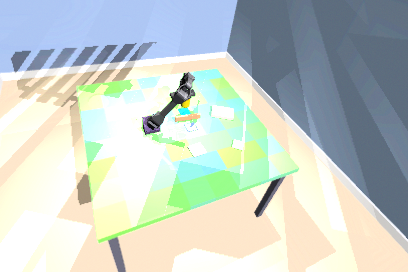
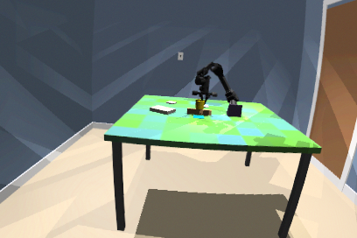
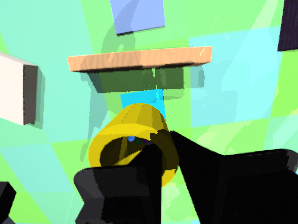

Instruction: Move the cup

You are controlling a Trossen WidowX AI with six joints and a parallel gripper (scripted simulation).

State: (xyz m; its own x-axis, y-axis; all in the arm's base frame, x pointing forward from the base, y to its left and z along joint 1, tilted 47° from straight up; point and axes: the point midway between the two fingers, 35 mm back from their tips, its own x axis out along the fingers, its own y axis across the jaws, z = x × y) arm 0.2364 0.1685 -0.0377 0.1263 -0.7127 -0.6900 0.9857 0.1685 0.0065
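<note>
Now: gripper tip 110 mm above the cyan pad and 30 mm short of it. Round my gripper tip: yellow cup (20 mm ahead); then wooden bar (90 mm below, 80 mm to the right, 30 mm ahead); then blue pad (170 mm to the right, 110 mm below, 30 mm ahead).
</note>
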